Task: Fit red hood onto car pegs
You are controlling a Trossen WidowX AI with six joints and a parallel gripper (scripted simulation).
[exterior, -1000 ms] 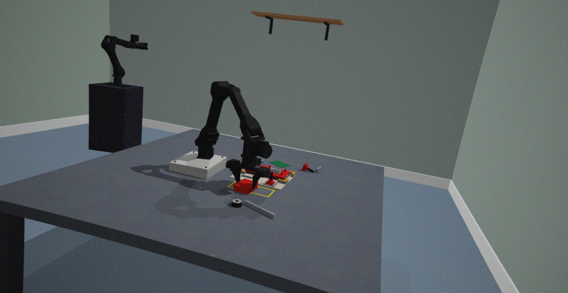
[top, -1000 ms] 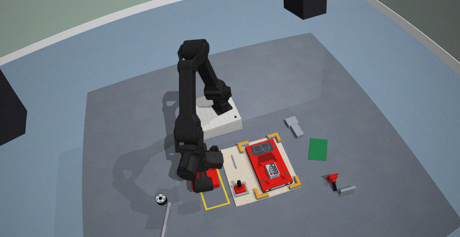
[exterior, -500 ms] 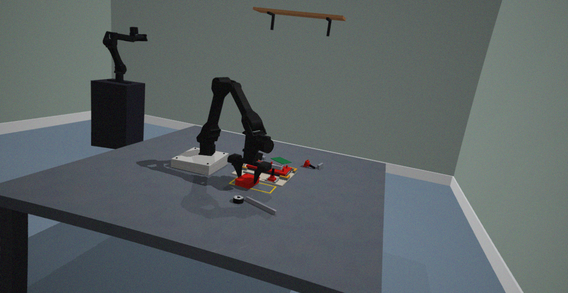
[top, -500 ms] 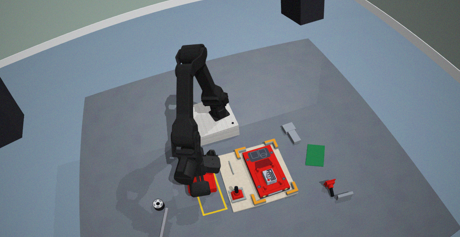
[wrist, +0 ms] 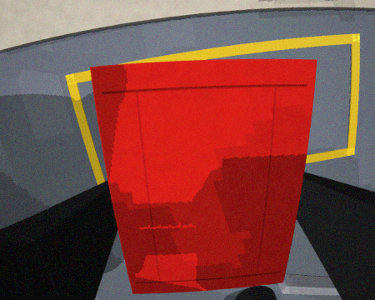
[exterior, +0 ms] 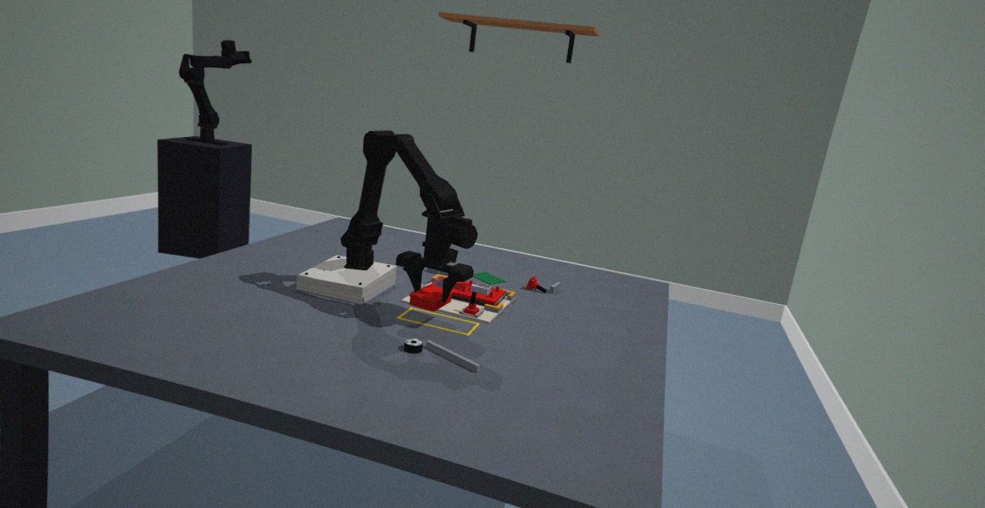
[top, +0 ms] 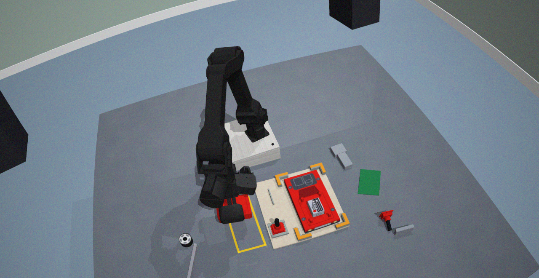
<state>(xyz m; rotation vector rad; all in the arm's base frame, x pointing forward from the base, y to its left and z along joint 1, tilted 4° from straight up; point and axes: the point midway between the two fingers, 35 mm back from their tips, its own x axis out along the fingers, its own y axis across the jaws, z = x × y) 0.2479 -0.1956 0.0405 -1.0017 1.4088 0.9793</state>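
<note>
My gripper tip is 220 mm to the right of the grey engine block, 100 mm short of it and 30 mm above it. The rest, counted from my gripper tip: grey bar (190 mm to the right, 90 mm ahead, 50 mm below); then red hood (10 mm above); then wheel (170 mm to the right, 50 mm below).
</note>
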